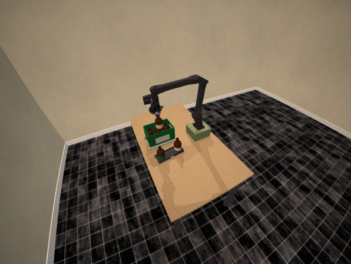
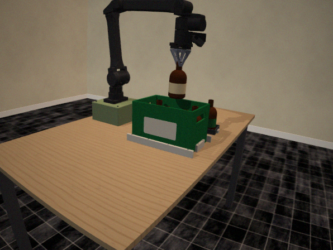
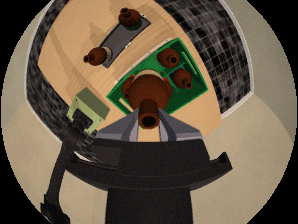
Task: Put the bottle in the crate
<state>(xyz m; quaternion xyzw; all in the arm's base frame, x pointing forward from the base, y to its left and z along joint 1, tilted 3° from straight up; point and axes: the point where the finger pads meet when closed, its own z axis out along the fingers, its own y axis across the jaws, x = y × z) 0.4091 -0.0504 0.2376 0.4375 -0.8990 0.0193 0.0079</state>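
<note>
The brown bottle lies 60 mm below my hand. The rest, counted from my hand: green crate (250 mm below, 40 mm to the right); dark tray (320 mm below, 190 mm to the left, 10 mm behind).
</note>
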